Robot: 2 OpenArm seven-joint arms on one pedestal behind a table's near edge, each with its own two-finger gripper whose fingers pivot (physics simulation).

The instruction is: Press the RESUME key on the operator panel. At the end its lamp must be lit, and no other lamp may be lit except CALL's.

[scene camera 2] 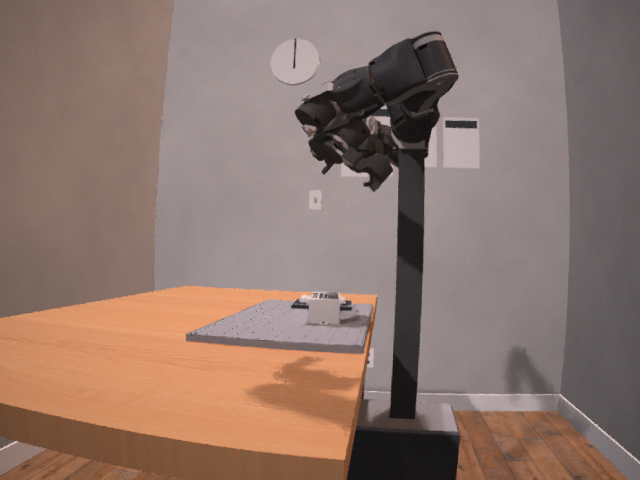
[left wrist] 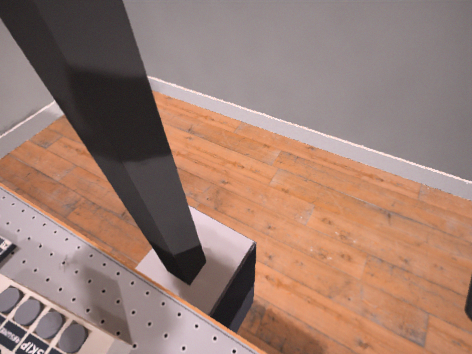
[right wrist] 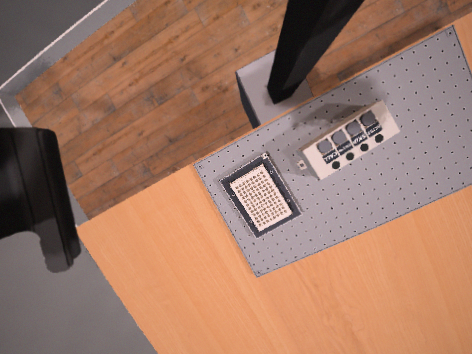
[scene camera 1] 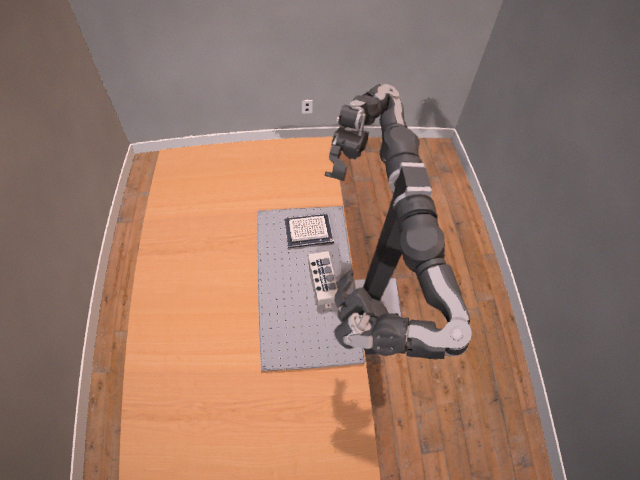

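Observation:
The operator panel point(scene camera 1: 322, 298) point(scene camera 2: 324, 312) point(left wrist: 106, 342) point(right wrist: 386, 112) is a cream box with four grey keys, labels and round lamps. The RESUME key point(scene camera 1: 328, 269) point(left wrist: 27, 311) point(right wrist: 339, 137) is second from the CALL end, between CALL point(right wrist: 325, 146) and SKIP point(right wrist: 353, 127). Its lamp point(scene camera 1: 314, 271) point(right wrist: 350, 156) looks dark, as do the others, including CALL's lamp point(right wrist: 336, 165). My left gripper point(scene camera 1: 347, 274) hangs high beside the panel's key side; its finger opening is unclear. My right gripper point(scene camera 1: 332, 173) is open and empty, high beyond the upper end of the pegboard; one finger shows in the right wrist view.
The panel stands on a grey pegboard point(scene camera 1: 284, 330) point(scene camera 2: 248, 330) point(right wrist: 420, 155) on the wooden table point(scene camera 1: 196, 310). A dark tray point(scene camera 1: 288, 238) point(right wrist: 295, 209) with a pale perforated plate point(scene camera 1: 308, 228) point(right wrist: 261, 197) lies near the CALL end. The pedestal column point(scene camera 2: 409, 289) point(left wrist: 130, 150) stands off the table's edge.

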